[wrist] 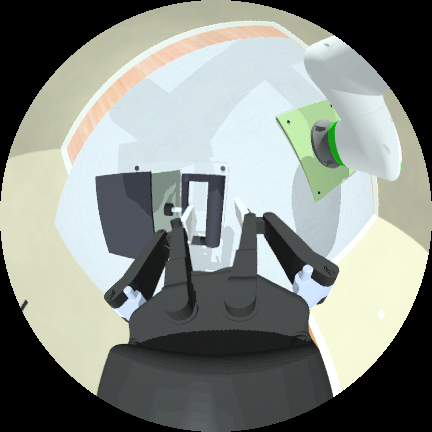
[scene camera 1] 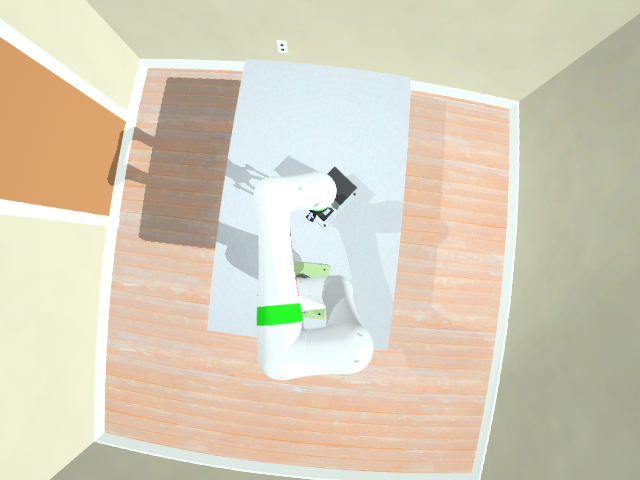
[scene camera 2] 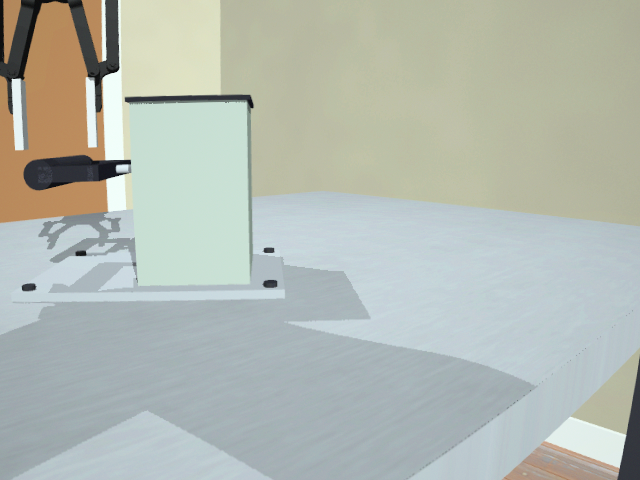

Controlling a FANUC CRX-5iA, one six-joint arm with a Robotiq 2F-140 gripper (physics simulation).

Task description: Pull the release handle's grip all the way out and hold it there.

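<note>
The release handle's dark grip (scene camera 2: pixel 38 174) (wrist: pixel 215 200) is a round bar on a flat open frame. It sticks out sideways from a pale green box (scene camera 2: pixel 191 191) with a dark lid (scene camera 1: pixel 345 184) (wrist: pixel 125 210). A short light rod (scene camera 2: pixel 123 168) shows between frame and box. My gripper (scene camera 2: pixel 55 148) (wrist: pixel 214 209) is open, fingers pointing down, with nothing between them. In scene camera 2 its white tips hang slightly above the grip, one on the outer side, the other over the frame on the box side. In scene camera 1 the arm hides much of the handle.
The box stands on a white base plate (scene camera 2: pixel 206 295) with dark bolts, on the light grey table (scene camera 1: pixel 330 113) (scene camera 2: pixel 439 284). The arm's own base sits on a green plate (scene camera 1: pixel 312 268) (wrist: pixel 295 125). The arm's white links reach over the table.
</note>
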